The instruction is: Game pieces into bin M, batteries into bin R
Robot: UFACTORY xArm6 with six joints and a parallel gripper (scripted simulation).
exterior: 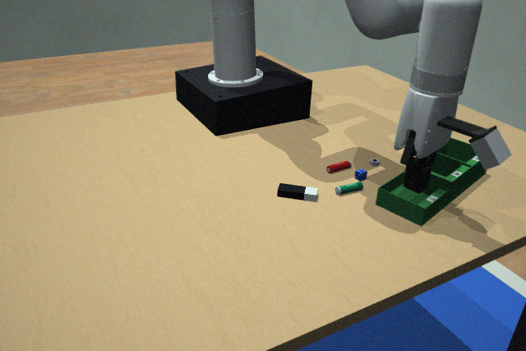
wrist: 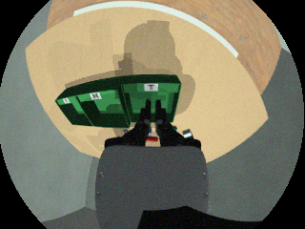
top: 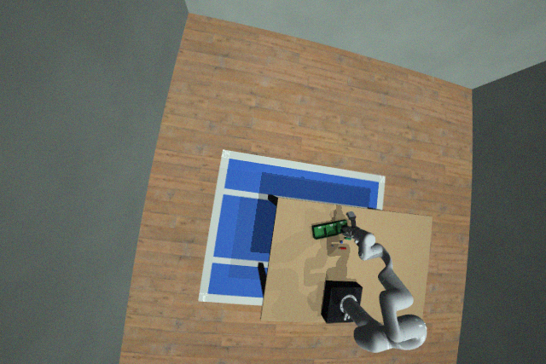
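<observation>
Now: hand 8 cm to the right of the three joined green bins, 4 cm past it and 3 cm above it. The rest, counted from my hand: grey nut (15 cm behind, 5 cm below, 2 cm to the left); then green battery (8 cm to the right, 7 cm behind, 5 cm below); then blue die (10 cm behind, 5 cm below, 4 cm to the right).
</observation>
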